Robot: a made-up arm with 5 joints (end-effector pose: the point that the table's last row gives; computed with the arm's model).
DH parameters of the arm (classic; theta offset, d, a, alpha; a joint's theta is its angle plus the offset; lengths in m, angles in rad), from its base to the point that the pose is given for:
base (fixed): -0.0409 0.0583 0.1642 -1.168
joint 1: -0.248 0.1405 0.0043 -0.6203
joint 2: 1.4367 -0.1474 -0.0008 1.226
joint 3: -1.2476 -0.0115 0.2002 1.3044
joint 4: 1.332 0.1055 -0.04 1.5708
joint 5: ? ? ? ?
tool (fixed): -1.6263 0.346 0 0
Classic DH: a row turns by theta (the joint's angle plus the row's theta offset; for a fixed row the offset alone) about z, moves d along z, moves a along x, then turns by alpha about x.
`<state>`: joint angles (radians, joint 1 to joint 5).
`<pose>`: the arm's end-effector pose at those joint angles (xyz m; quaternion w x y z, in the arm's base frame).
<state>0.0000 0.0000 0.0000 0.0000 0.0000</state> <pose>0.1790 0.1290 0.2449 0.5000 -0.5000 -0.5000 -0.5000</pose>
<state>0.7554 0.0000 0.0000 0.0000 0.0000</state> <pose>0.2581 0.1409 0.2094 0.7135 -0.5551 -0.3606 -0.2299</pose>
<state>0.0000 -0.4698 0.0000 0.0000 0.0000</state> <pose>0.1205 0.1376 0.2330 0.3762 -0.3722 -0.6427 -0.5539</pose>
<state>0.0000 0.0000 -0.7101 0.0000 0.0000</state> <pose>0.2023 0.1538 0.1403 0.2205 -0.6379 -0.6256 -0.3913</pose>
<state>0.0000 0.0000 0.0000 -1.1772 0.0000</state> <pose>0.5010 -0.0807 0.2449 0.1382 -0.6935 -0.1383 -0.6934</pose>
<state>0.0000 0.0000 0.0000 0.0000 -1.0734</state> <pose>0.1584 0.1290 0.2143 0.6853 -0.6854 -0.1740 -0.1740</pose>
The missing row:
joint 5: -0.0555 0 0.0361 3.1416
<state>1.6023 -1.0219 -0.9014 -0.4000 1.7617</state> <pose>0.2589 0.2308 0.1380 0.0208 -0.1954 0.8160 0.5436</pose>
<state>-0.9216 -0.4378 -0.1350 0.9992 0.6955</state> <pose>-0.0921 0.0735 -0.1148 0.0431 -0.0574 0.9497 0.3047</pose>
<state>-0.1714 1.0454 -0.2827 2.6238 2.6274</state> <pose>0.0823 -0.5266 0.3471 0.3471 0.4304 0.2840 -0.7834</pose>
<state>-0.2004 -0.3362 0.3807 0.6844 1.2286</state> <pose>-0.1152 -0.0232 0.1877 0.2324 0.3398 -0.6634 -0.6249</pose>
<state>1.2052 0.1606 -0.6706 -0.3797 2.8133</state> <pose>0.2321 0.1984 0.0554 0.0935 0.3603 -0.7807 -0.5019</pose>
